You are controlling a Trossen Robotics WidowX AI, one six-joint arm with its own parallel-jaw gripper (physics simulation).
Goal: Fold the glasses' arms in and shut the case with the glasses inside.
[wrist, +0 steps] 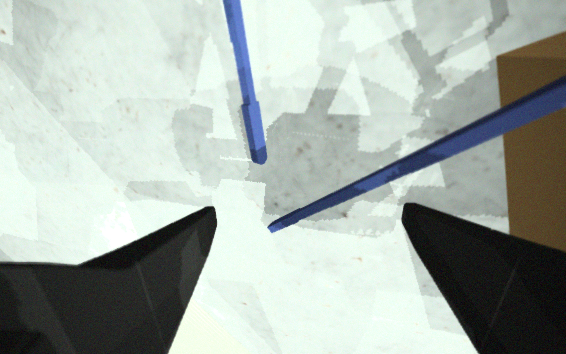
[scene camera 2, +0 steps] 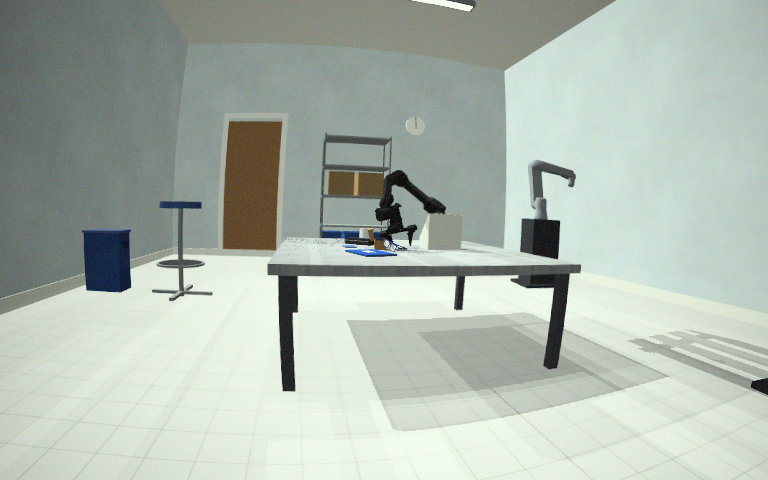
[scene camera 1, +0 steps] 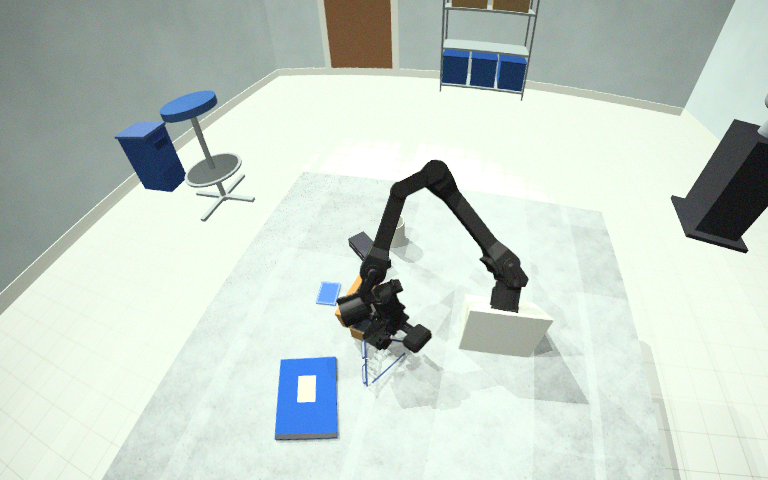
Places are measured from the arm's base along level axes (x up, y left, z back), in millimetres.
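Where they show: gripper, between the fingertips: (wrist: 308, 213) (scene camera 2: 401, 247) (scene camera 1: 404, 341); arm's base, origin of its link: (scene camera 2: 441, 221) (scene camera 1: 504, 308).
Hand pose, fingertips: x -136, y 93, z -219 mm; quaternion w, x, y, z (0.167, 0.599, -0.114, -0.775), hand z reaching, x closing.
Observation:
Each offset is from my fingertips to the top centre of the thing. "*": to the spot under its first point.
The blue glasses (scene camera 1: 388, 368) (scene camera 2: 394, 245) (wrist: 367, 182) lie on the table with both arms out, away from the front frame. In the wrist view the two arm tips point inward and stand apart. The brown-orange case {* dy +34, dx +20, dz -121 mm} (scene camera 1: 356, 333) (scene camera 2: 378, 245) (wrist: 532, 175) stands open beside the glasses; its dark inside is mostly hidden behind my wrist in scene camera 1. My gripper (scene camera 1: 398, 343) (scene camera 2: 398, 240) (wrist: 308, 213) is open and empty, over the arm ends. In the wrist view the longer-looking arm's tip shows between and slightly beyond the fingertips; their height gap is unclear.
A blue book {dy +234, dx -3, dz -167 mm} (scene camera 1: 305, 418) (scene camera 2: 370, 253) lies near the glasses. A small blue pad {dy -71, dx -6, dz -268 mm} (scene camera 1: 327, 293), a dark box {dy -254, dx +24, dz -216 mm} (scene camera 1: 360, 243) and a pale cup {* dy -328, dx +49, dz -139 mm} (scene camera 1: 399, 233) are beyond the case. My arm's base stands on a white block (scene camera 1: 504, 333) (scene camera 2: 447, 232) at the right.

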